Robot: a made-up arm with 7 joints.
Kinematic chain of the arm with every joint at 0, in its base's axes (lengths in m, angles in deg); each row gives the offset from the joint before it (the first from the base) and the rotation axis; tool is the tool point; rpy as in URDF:
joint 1: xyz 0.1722 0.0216 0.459 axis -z
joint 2: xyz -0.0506 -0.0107 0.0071 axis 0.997 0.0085 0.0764
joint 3: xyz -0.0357 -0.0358 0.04 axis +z
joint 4: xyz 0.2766 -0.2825 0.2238 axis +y
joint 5: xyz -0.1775 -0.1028 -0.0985 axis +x
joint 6: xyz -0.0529 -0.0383 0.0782 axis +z
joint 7: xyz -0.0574 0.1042 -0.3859 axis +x
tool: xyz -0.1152 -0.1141 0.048 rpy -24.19 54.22 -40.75
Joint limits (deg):
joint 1: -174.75..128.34
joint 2: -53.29..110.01
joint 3: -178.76..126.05
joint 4: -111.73..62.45
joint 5: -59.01..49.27
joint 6: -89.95..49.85
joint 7: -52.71..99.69
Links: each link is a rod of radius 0.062 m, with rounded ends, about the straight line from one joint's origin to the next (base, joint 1, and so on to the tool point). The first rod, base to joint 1, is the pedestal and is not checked.
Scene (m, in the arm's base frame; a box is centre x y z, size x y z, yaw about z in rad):
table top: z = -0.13
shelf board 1: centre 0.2 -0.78 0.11 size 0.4 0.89 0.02 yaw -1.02
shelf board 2: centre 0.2 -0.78 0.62 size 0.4 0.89 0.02 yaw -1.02
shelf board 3: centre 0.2 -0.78 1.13 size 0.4 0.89 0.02 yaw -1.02
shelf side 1: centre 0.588 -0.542 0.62 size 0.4 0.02 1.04 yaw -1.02
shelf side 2: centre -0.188 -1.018 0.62 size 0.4 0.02 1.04 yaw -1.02
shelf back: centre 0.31 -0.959 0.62 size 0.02 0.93 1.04 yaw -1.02
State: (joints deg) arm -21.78 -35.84 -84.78 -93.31 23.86 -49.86 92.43
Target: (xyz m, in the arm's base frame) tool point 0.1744 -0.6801 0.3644
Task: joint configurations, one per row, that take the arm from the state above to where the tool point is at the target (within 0.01 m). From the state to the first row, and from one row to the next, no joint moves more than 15 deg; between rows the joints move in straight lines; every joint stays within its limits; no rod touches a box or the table.
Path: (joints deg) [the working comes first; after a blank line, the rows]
Joints at the target: -16.92 -6.13 -89.24 -73.43 22.03 -42.40 88.53
Straight joint move there: touches shelf board 2.

1: -15.76 -44.57 -88.70 -89.31 35.50 -53.48 94.17
2: -9.73 -53.29 -92.62 -85.30 47.14 -57.10 95.92
3: -7.49 -39.61 -94.09 -75.44 44.45 -53.05 93.19
4: -5.24 -25.93 -95.55 -65.57 41.76 -49.00 90.46
5: -3.00 -12.25 -97.02 -55.71 39.07 -44.95 87.73
6: -9.96 -9.19 -93.13 -64.57 30.55 -43.68 88.13
7: -16.92 -6.13 -89.24 -73.43 22.03 -42.40 88.53

